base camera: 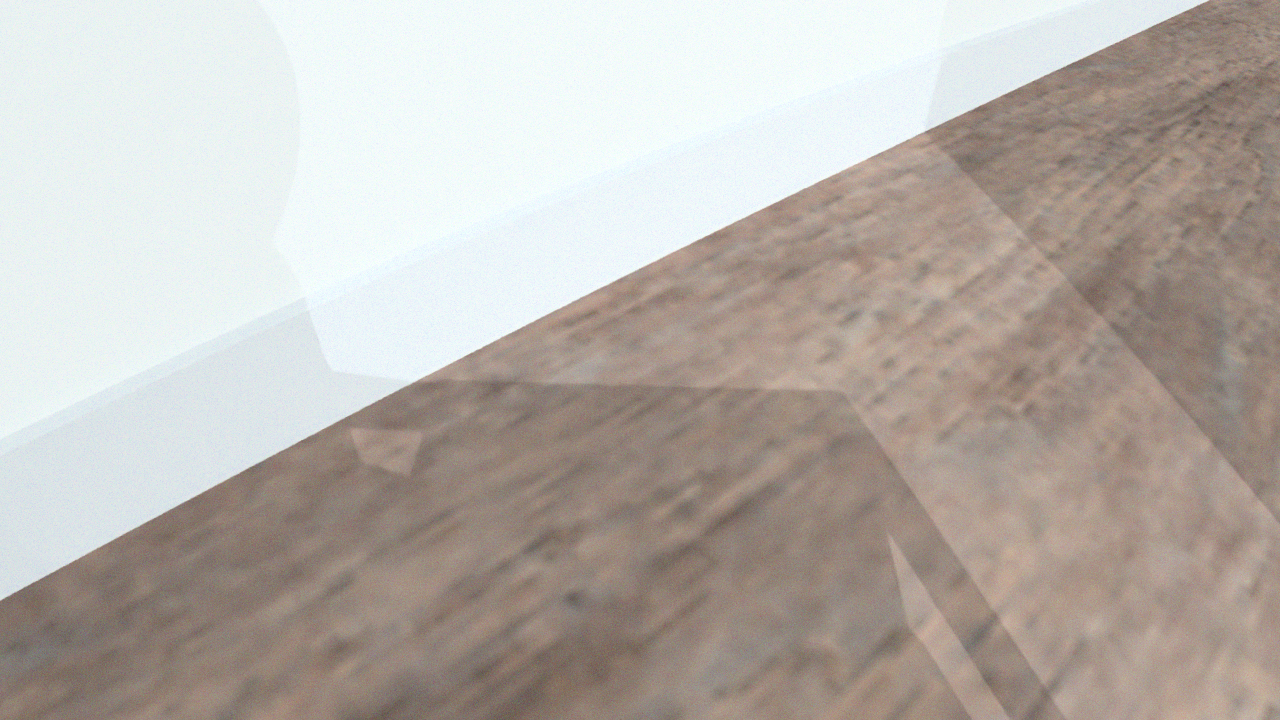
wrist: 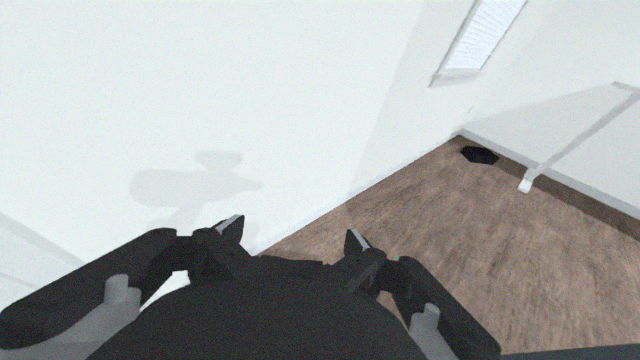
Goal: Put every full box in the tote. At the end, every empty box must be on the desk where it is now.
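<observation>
My gripper (wrist: 295,233) is open and empty, with its two fingertips wide apart in the lower part of the wrist view. A white wall and wooden floor show behind it. The boxes, the tote and the desk top do not show in the base camera view or in the wrist view. A dark grey-blue edge (wrist: 575,351) shows at the bottom right of the wrist view; what it belongs to cannot be told.
A white wall (base camera: 581,107) (wrist: 200,100) with a baseboard runs close in front, meeting the wooden floor (base camera: 537,537) (wrist: 525,260). A black flat object (wrist: 480,155) lies near the far corner. A white foot (wrist: 525,186) with a slanting bar stands at right. A window (wrist: 482,37) is above.
</observation>
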